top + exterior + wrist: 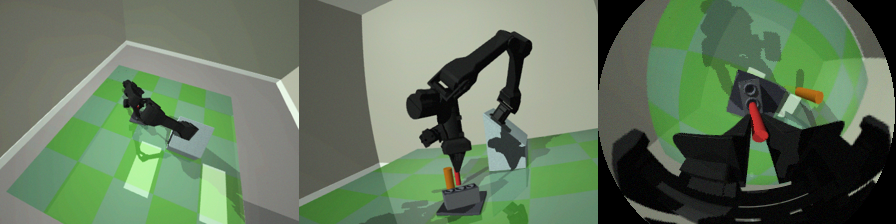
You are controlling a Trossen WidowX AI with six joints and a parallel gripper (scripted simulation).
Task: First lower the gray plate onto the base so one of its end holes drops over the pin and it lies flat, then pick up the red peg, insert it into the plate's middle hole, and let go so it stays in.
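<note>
Now: gripper tip 7 cm above the gray plate. Also, from my gripper tip: red peg right at my gripper tip; orange cylinder 12 cm behind, 10 cm to the right, 7 cm below; base 11 cm below, 2 cm behind, 1 cm to the left.
</note>
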